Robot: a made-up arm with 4 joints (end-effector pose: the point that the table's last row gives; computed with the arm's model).
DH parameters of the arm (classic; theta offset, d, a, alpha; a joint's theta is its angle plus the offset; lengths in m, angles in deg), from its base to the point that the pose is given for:
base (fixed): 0 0.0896 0 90
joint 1: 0 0.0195 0.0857 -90
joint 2: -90 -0.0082 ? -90
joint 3: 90 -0.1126 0.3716 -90
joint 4: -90 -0.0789 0.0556 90
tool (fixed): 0 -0.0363 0 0
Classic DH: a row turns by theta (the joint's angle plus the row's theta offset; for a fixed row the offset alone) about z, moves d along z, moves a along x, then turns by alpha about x.
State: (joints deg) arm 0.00 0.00 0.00 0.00
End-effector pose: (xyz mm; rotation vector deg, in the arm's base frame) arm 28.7 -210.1 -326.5 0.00 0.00 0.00
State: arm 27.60 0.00 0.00 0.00
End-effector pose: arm 218.2 -210.1 -265.9 0.00 -27.60 0.00
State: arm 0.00 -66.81 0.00 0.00
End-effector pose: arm -111.9 -42.2 -326.5 0.00 0.00 -66.81
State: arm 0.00 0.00 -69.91 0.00
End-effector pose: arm 28.7 -541.4 15.4 -69.91 0.00 0.00
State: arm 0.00 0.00 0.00 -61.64
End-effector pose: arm 31.5 -210.1 -258.5 0.00 -61.64 0.00
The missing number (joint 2, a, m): 0.1117
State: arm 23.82 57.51 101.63 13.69
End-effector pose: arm -197.8 93.4 1.4 72.94 43.11 67.68
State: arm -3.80 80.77 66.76 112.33
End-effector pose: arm -187.0 -147.2 -140.7 -34.26 128.35 115.63
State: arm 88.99 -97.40 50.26 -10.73
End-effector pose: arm 326.7 12.9 318.0 106.97 -109.58 -58.01
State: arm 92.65 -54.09 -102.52 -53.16
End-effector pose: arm -130.6 -234.1 -213.0 -77.19 -59.30 -69.54
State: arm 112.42 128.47 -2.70 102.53
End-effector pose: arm 256.7 -14.1 574.0 -122.27 -8.37 -40.03
